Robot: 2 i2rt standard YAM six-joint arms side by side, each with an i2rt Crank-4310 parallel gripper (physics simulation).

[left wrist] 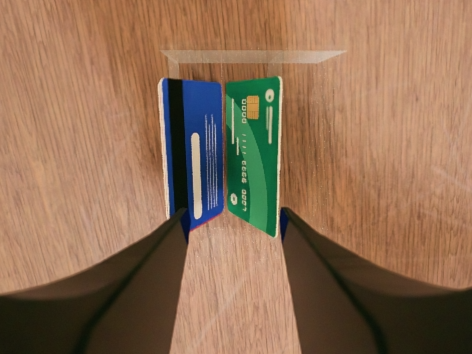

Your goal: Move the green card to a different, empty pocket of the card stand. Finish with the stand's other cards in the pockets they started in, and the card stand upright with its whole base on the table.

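Frame: origin at the left arm's base, x ahead, y left, z up, level; centimetres.
Where they show: left gripper, fingertip midpoint: (234,211).
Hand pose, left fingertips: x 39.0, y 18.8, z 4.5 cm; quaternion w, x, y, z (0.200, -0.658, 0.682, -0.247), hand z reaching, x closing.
Observation:
After its pixels a point has its place.
The green card (260,165) {x 40.6, y 17.1, z 1.7 cm} stands in a pocket of the clear card stand (250,56) {x 46.4, y 17.3, z 1.2 cm}, with its chip side showing and its long edge running up and down the left wrist view. A blue card (215,150) {x 41.2, y 19.6, z -0.9 cm} with a black stripe stands in the stand just left of it, leaning the other way. My left gripper (234,211) {x 39.0, y 18.8, z 4.5 cm} is open above the lower ends of the cards. Its left fingertip overlaps the blue card's lower part, and its right fingertip is close beside the green card's lower right corner. Most of the stand's clear walls are hard to see. My right gripper does not show.
The wooden table (390,150) {x 40.2, y 7.5, z -1.9 cm} lies under and around the stand. The blue card's lower left part is close to the left finger. The stand's clear end wall crosses above the cards and reaches to the right of the green card.

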